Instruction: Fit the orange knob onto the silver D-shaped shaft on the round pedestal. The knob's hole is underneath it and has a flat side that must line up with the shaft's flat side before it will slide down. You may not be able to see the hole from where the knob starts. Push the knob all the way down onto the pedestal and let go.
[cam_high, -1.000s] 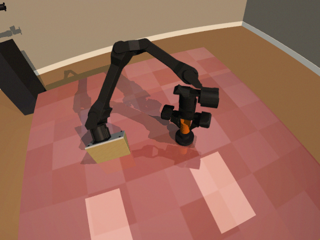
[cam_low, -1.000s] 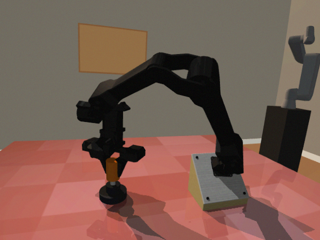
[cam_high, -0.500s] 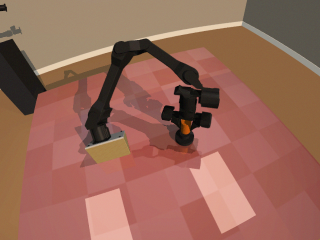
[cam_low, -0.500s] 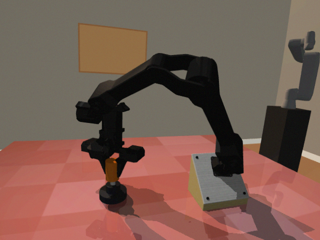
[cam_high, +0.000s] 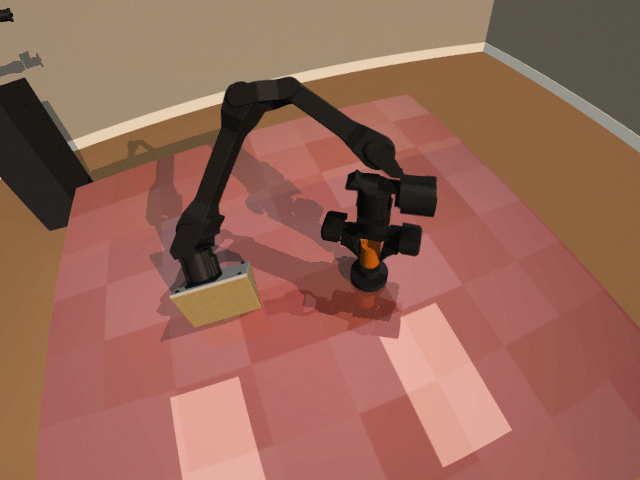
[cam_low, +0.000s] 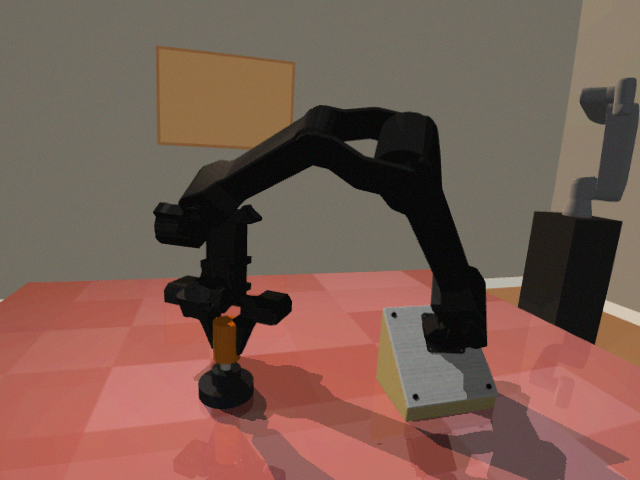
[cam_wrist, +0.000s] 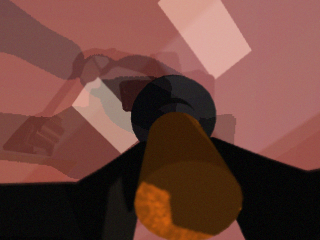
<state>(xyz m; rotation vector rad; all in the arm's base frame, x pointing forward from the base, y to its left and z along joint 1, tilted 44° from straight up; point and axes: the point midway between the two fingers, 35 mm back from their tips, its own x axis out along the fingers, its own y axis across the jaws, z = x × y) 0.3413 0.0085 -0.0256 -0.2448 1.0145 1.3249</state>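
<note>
My gripper tip is now 30 mm below the orange knob. The rest, counted from my gripper tip: pedestal 40 mm below.
</note>
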